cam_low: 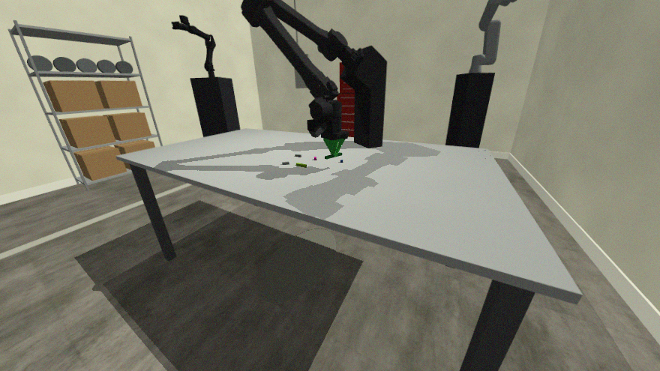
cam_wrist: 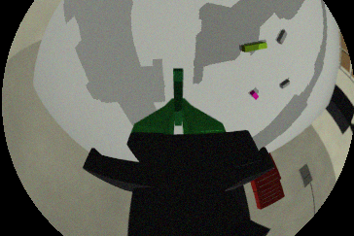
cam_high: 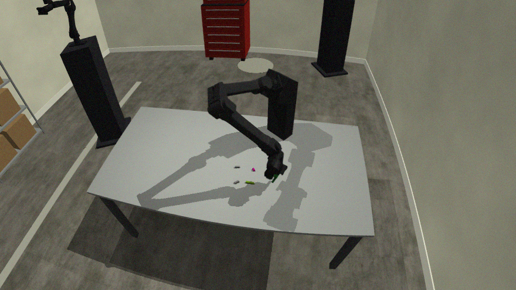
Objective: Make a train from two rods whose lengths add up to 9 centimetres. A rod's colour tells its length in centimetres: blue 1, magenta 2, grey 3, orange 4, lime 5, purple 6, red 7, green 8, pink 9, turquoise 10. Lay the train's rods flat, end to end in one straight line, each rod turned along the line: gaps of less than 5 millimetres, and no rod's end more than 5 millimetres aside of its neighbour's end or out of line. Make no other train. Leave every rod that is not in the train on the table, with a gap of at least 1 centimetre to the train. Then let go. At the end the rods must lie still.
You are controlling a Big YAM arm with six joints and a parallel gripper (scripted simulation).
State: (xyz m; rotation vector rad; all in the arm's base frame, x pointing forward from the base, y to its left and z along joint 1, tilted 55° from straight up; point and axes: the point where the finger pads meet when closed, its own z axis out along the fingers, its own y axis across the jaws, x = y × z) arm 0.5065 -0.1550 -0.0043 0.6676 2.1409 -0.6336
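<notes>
My gripper is now 9 cm past the blue rod, 6 cm above it and 3 cm to the right of it. The rest, counted from my hand: magenta rod (14 cm behind, 9 cm to the right, 6 cm below); green rod (1 cm below); lime rod (14 cm to the right, 6 cm below, 5 cm behind).
</notes>
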